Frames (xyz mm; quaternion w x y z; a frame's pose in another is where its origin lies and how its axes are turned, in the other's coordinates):
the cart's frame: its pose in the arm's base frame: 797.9 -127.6 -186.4 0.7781 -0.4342 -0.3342 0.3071
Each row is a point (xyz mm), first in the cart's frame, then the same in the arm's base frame.
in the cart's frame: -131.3 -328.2 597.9
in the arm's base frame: 311.9 -89.7 308.4
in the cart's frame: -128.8 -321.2 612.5
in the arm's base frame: 300.5 -77.9 308.7
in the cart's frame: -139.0 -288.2 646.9
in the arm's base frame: 261.3 -55.2 290.7
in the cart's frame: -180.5 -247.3 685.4
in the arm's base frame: 198.9 -51.2 259.6
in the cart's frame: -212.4 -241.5 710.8
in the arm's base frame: 159.1 -61.2 256.5
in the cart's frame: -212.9 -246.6 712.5
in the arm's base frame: 158.4 -63.0 261.6
